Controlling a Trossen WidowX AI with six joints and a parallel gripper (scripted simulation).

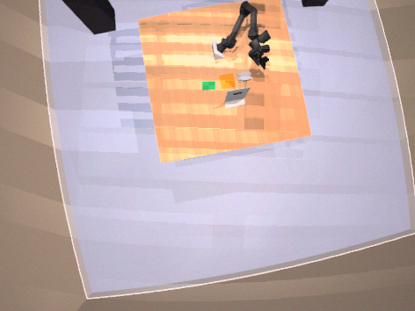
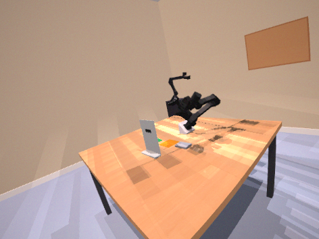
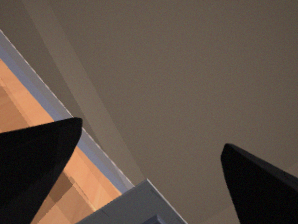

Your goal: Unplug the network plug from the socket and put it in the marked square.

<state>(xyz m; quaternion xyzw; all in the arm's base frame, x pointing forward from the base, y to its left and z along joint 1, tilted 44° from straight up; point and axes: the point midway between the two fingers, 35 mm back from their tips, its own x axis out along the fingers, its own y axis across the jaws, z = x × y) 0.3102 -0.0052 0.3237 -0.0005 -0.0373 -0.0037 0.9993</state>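
The network plug lies 16 cm to the right of my gripper tip, 13 cm below it and 10 cm ahead of it. Also, from my gripper tip: orange square (30 cm below, 19 cm to the right, 6 cm behind); grey upright panel (19 cm below, 16 cm to the right, 12 cm ahead); flat grey plate (30 cm below, 8 cm behind, 4 cm to the right).
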